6 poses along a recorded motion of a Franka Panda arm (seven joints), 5.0 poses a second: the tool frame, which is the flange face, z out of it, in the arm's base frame.
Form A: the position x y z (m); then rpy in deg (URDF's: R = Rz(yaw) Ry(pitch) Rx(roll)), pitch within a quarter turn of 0, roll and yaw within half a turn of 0.
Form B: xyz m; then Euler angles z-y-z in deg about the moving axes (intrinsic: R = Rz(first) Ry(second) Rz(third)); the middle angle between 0 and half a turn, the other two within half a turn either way. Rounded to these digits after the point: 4 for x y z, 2 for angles.
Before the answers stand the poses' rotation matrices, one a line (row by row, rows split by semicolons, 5 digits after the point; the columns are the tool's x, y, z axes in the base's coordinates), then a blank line. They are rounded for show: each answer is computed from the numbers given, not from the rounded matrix.
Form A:
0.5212 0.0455 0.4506 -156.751 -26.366 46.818
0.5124 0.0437 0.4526 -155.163 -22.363 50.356
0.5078 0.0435 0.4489 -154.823 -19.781 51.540
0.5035 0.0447 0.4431 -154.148 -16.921 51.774
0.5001 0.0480 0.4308 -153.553 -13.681 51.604
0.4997 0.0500 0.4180 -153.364 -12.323 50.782
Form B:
0.61313 0.78993 -0.00860; 0.65333 -0.50092 0.56766; 0.44410 -0.35367 -0.82322
0.59003 0.80076 -0.10314; 0.71211 -0.45594 0.53387; 0.38047 -0.38845 -0.83925
0.58527 0.79820 -0.14263; 0.73684 -0.45014 0.50442; 0.33843 -0.40031 -0.85160
0.59198 0.78549 -0.18048; 0.75157 -0.45714 0.47557; 0.29105 -0.41717 -0.86096
0.60347 0.76714 -0.21753; 0.76150 -0.47354 0.44258; 0.23652 -0.43273 -0.86994
0.61771 0.75302 -0.22671; 0.75690 -0.49104 0.43126; 0.21342 -0.43799 -0.87328

0.5212 0.0455 0.4506 90.87 145.41 -141.47
0.5124 0.0437 0.4526 100.93 147.06 -134.41
0.5078 0.0435 0.4489 105.79 148.39 -130.21
0.5035 0.0447 0.4431 110.78 149.42 -124.90
0.5001 0.0480 0.4308 116.17 150.45 -118.66
0.4997 0.0500 0.4180 117.73 150.84 -115.98

